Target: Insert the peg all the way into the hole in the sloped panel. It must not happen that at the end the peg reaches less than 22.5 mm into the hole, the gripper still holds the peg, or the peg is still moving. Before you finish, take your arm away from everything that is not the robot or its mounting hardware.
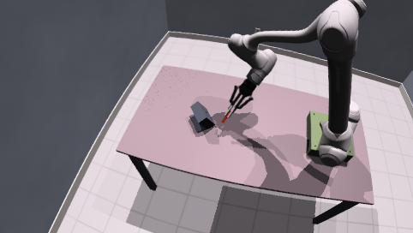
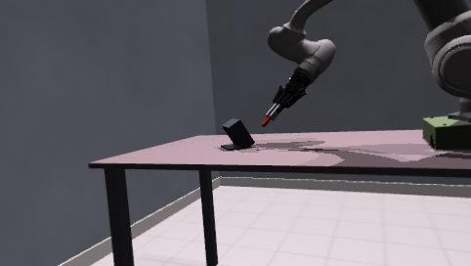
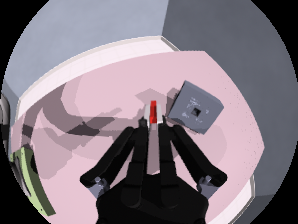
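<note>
My gripper is now 2 cm short of the red peg, 2 cm to the right of it and 2 cm above it.
</note>
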